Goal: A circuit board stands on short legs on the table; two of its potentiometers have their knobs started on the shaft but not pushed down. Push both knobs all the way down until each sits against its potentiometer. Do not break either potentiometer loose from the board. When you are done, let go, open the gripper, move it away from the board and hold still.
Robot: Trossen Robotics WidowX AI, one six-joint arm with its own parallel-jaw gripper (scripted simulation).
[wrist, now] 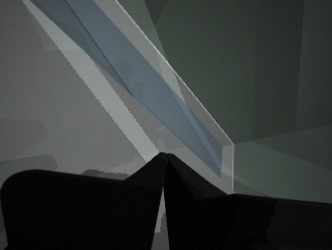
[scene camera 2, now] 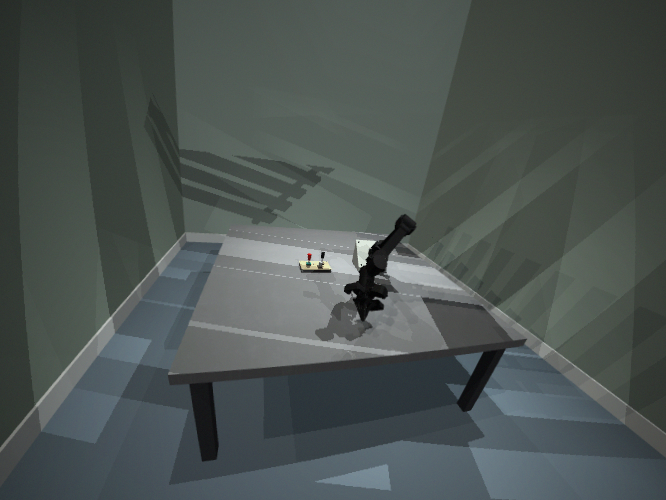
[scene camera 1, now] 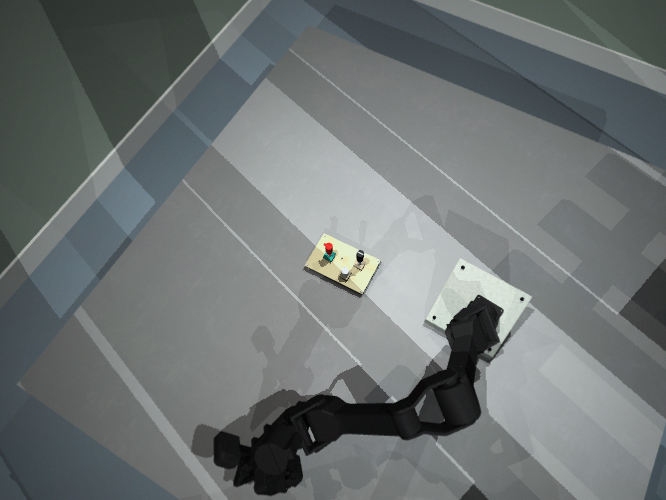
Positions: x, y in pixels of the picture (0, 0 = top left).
Labels:
gripper: wrist 165, 159; scene camera 2; scene camera 1
same spot on gripper: [scene camera 1: 244, 474] = [scene camera 2: 368, 298]

